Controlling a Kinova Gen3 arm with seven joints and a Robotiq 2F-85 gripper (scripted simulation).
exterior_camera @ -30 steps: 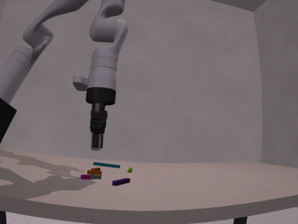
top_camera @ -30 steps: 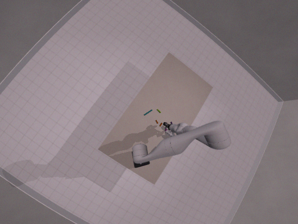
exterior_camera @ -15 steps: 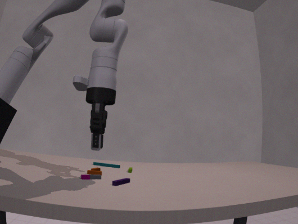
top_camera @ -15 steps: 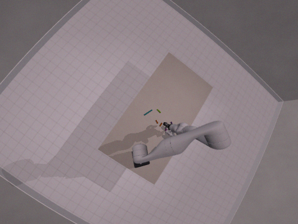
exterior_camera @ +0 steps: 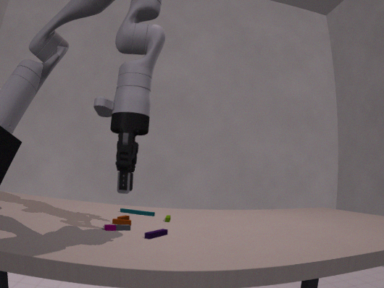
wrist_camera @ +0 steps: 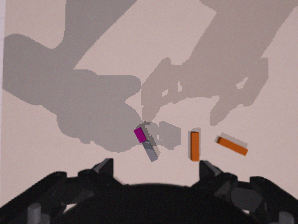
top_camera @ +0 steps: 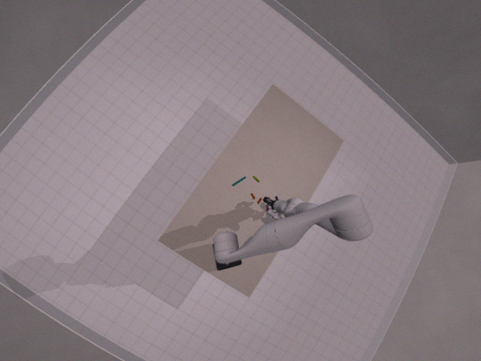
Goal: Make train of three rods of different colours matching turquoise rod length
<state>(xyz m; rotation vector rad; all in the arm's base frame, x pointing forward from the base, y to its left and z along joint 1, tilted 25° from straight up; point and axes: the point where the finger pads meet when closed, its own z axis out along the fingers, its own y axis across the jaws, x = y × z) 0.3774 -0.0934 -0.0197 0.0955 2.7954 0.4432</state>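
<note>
My gripper is now 80 mm above the grey rod and 10 mm to the left of it. Also, from my hand: lime rod 150 mm to the left, 100 mm ahead, 80 mm below; purple rod 80 mm below, 60 mm ahead, 50 mm to the right; magenta rod 80 mm below, 30 mm behind, 20 mm to the right.
</note>
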